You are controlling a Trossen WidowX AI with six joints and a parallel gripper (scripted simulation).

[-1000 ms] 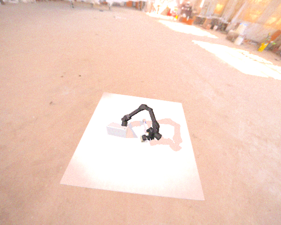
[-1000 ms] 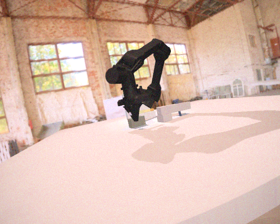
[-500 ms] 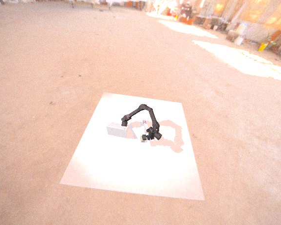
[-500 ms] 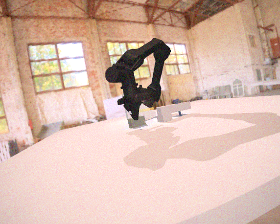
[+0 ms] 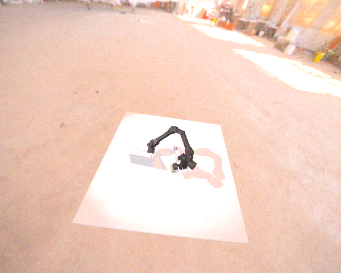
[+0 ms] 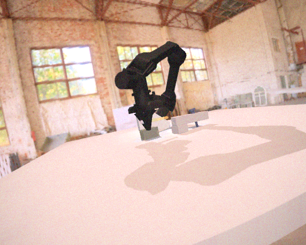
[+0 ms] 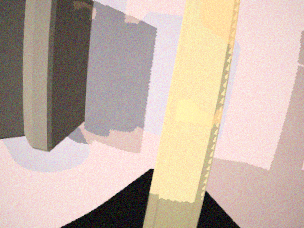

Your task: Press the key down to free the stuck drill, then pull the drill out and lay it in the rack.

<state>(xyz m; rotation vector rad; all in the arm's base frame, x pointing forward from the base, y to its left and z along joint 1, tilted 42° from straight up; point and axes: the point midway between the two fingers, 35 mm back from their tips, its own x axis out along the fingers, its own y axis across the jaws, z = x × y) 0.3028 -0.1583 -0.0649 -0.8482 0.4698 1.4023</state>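
The yellow drill lies 4 cm to the left of my gripper tip, 3 cm above it and 1 cm behind it. The rest, counted from my gripper tip: long pale block: 20 cm to the left, 4 cm behind; tan rack: 8 cm behind, 2 cm to the left, 2 cm below; blue-violet key: 22 cm to the left, 4 cm behind, 1 cm above.
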